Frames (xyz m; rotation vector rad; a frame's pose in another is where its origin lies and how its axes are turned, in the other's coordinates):
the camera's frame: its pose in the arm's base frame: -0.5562 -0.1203 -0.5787 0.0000 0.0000 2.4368
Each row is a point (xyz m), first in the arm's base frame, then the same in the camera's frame.
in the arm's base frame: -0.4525 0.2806 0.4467
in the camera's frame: 0.1807 -0.3726 1.0254
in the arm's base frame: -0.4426 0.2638 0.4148
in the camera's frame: 0.1623 -0.3662 0.9935
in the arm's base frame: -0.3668 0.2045 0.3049
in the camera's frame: 0.0662 -0.3701 0.8836
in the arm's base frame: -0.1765 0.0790 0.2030
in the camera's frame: -0.1601 -0.3978 0.7817
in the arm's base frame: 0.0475 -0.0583 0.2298
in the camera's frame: -0.4197 -0.4384 0.8085
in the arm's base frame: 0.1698 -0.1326 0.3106
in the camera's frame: -0.5610 -0.4610 0.8893
